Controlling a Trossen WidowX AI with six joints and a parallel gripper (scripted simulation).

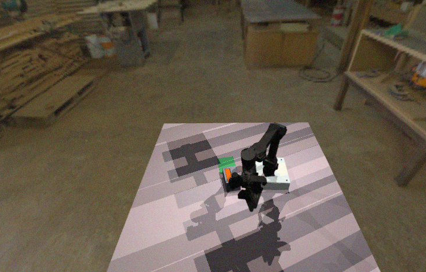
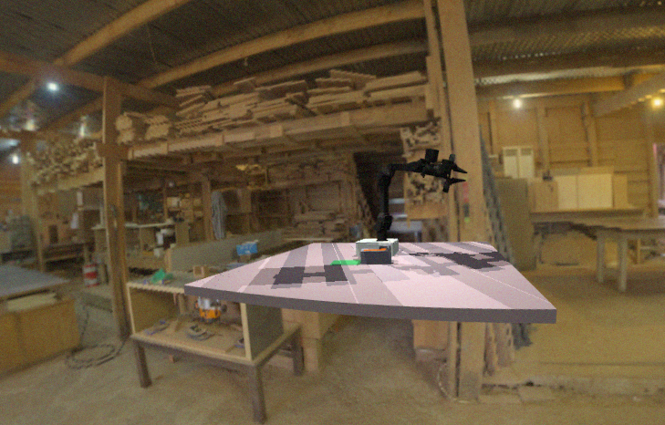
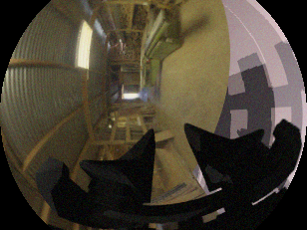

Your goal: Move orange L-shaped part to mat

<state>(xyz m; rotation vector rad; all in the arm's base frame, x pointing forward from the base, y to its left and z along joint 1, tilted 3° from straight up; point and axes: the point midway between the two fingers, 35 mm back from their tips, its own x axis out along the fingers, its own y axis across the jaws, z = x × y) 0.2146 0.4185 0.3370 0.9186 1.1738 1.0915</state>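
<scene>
Right now my gripper tip is 4 cm short of the orange L-shaped part, 45 cm to the left of it and 36 cm above it. Also, from my gripper tip: green mat 5 cm ahead, 61 cm to the right, 42 cm below.
</scene>
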